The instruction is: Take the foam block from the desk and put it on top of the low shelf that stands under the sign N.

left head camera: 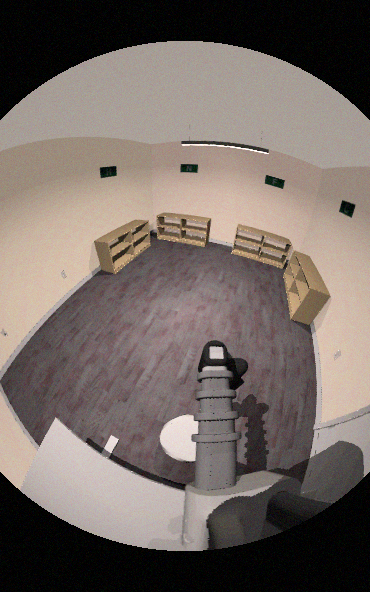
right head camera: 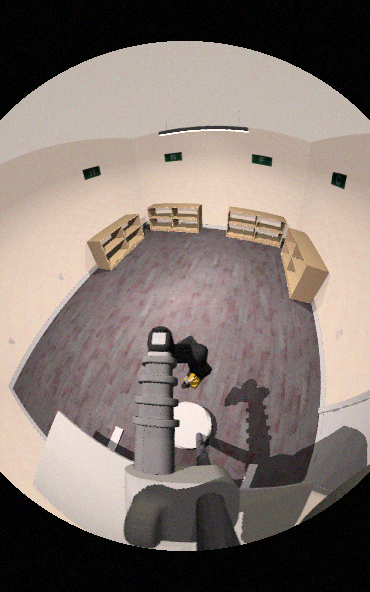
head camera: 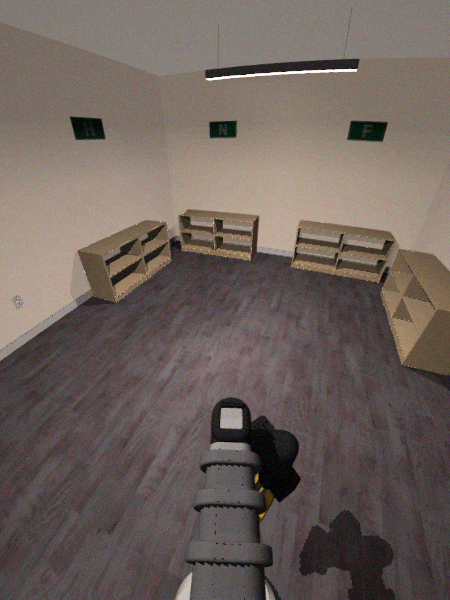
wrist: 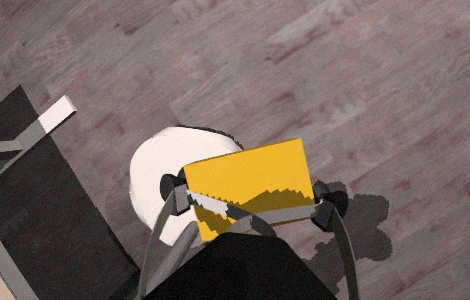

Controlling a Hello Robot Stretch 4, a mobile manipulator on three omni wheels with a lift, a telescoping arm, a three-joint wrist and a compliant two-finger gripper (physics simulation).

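Where they show: gripper, between the fingertips: (right head camera: 196, 378) (wrist: 253, 189); robot's base, origin of its link: (left head camera: 185, 436) (right head camera: 186, 424).
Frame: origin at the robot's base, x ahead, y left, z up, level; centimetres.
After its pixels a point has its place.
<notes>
The foam block (wrist: 250, 175) {y -7.3, x 27.8, z 83.4 cm} (right head camera: 192, 381) {y -6.9, x 23.9, z 83.7 cm} is yellow and sits between the two fingertips of my gripper (wrist: 253, 189) {y -8.8, x 26.3, z 79.1 cm} in the wrist view, one pad against each end. It hangs above the floor beside the arm; in the head camera view the arm hides most of the block (head camera: 266, 502) {y -9.1, x 24.7, z 83.6 cm}. The sign N (head camera: 223, 129) {y 16.4, x 397.9, z 172.5 cm} (left head camera: 189, 168) {y 15.2, x 397.5, z 170.9 cm} (right head camera: 173, 157) {y 15.8, x 397.7, z 170.0 cm} is dark green and hangs on the far wall. The low shelf (head camera: 220, 216) {y 20.1, x 367.9, z 58.3 cm} (left head camera: 184, 216) {y 20.8, x 370.9, z 58.3 cm} (right head camera: 175, 205) {y 18.7, x 367.8, z 58.3 cm} under it is light wood with open compartments, near the far left corner, well ahead of the gripper. The desk (left head camera: 100, 485) {y 40.8, x -32.0, z 69.3 cm} (right head camera: 80, 460) {y 52.3, x -29.4, z 69.3 cm} is at the lower left.
A shelf (head camera: 102, 280) {y 146.2, x 226.1, z 25.7 cm} stands under sign H (head camera: 88, 128) {y 154.3, x 292.5, z 172.6 cm} on the left. Another shelf (head camera: 345, 228) {y -152.6, x 322.0, z 58.3 cm} stands under sign F (head camera: 367, 131) {y -157.4, x 338.6, z 172.1 cm}, and one more (head camera: 430, 345) {y -158.9, x 135.9, z 24.7 cm} stands at the right wall. The round white robot base (wrist: 155, 165) {y 12.2, x 0.1, z 18.7 cm} (right head camera: 192, 425) {y -5.7, x 0.0, z 18.7 cm} is below the arm. A lamp (head camera: 282, 69) {y -36.3, x 250.6, z 206.7 cm} hangs overhead.
</notes>
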